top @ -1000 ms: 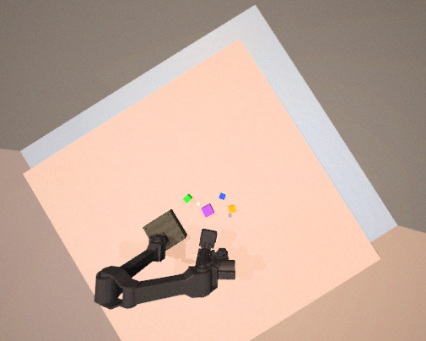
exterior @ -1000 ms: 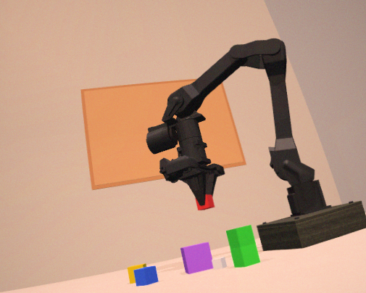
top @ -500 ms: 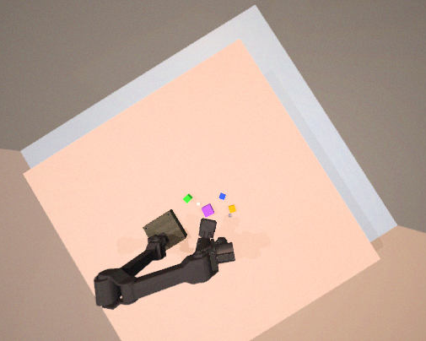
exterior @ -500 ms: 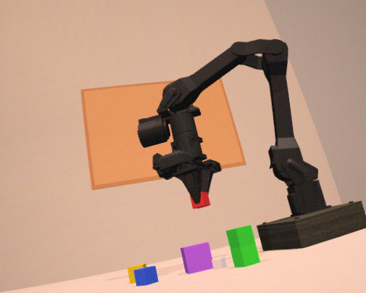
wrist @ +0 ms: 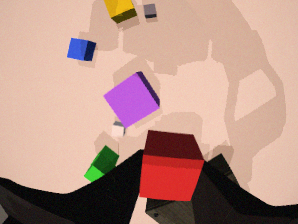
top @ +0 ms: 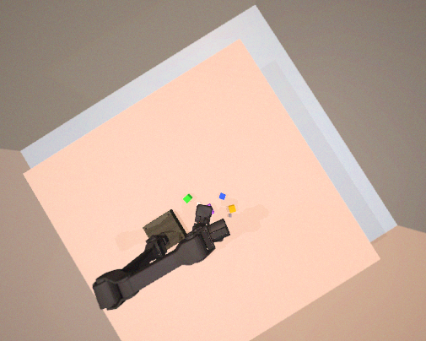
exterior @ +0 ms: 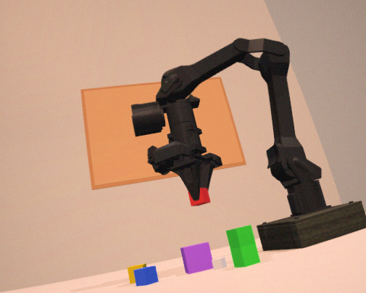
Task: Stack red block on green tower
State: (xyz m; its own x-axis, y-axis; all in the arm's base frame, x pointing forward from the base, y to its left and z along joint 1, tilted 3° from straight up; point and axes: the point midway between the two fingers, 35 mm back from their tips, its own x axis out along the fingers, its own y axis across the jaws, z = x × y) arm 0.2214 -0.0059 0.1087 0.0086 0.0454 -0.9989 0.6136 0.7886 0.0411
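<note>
Right now the small green block is 120 mm to the left of my gripper tip, 80 mm below it and 20 mm behind it. The rest, counted from my gripper tip: purple block 100 mm below, 30 mm ahead, 20 mm to the left; then small white block 120 mm below, 70 mm to the left, 10 mm ahead; then small grey block 120 mm below, 120 mm ahead, 50 mm to the right.
</note>
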